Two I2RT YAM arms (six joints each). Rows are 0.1 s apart.
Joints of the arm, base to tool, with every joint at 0 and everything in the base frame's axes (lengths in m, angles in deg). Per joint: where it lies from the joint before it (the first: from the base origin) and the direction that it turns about. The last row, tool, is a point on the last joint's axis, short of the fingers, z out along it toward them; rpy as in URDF.
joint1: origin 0 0 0.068 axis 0 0 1
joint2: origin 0.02 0.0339 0.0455 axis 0 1 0
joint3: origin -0.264 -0.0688 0 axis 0 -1 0
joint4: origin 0.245 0.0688 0.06 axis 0 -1 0
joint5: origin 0.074 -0.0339 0.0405 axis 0 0 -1
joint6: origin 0.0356 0 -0.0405 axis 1 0 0
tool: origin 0 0 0 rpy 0 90 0
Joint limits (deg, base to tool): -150..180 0..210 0..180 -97..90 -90..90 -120..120
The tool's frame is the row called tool.
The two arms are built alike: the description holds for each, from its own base.
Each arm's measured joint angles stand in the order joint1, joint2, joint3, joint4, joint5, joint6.
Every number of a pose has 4 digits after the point. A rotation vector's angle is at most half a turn.
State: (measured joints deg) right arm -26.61 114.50 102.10 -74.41 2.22 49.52; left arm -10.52 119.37 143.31 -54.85 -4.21 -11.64
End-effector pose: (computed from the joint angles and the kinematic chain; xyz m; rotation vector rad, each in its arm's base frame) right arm 0.3461 -0.1749 0.2503 1.8997 2.4232 -0.0414; left arm 0.4360 -0.0783 0.4416 -0.0646 2.1114 -0.1539
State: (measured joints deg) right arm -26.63 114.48 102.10 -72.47 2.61 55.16; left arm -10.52 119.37 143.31 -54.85 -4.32 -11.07
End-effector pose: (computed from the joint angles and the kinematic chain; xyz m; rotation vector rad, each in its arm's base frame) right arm 0.3492 -0.1769 0.2507 1.9946 2.2983 -0.0335; left arm 0.4360 -0.0782 0.4416 -0.0553 2.1112 -0.1459
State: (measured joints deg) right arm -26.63 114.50 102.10 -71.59 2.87 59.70; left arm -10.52 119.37 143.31 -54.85 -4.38 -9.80
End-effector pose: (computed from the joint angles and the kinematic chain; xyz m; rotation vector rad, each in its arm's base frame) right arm 0.3506 -0.1778 0.2508 2.0735 2.2049 -0.0275; left arm 0.4360 -0.0782 0.4416 -0.0325 2.1110 -0.1316
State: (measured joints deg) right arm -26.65 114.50 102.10 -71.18 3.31 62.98; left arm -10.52 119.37 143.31 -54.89 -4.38 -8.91
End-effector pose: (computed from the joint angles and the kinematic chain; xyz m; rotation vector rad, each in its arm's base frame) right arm 0.3511 -0.1785 0.2509 2.1299 2.1368 -0.0301; left arm 0.4360 -0.0782 0.4415 -0.0161 2.1115 -0.1222
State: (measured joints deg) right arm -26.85 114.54 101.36 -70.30 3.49 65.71; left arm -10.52 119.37 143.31 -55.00 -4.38 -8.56
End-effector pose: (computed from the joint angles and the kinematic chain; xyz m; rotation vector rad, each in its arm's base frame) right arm 0.3508 -0.1800 0.2474 2.1819 2.0792 -0.0295; left arm 0.4359 -0.0782 0.4413 -0.0095 2.1133 -0.1182
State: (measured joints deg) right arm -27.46 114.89 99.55 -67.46 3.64 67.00; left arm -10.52 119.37 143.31 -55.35 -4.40 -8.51
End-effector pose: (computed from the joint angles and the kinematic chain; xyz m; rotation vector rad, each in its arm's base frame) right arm 0.3512 -0.1851 0.2374 2.2077 2.0340 -0.0259; left arm 0.4356 -0.0781 0.4408 -0.0085 2.1194 -0.1162
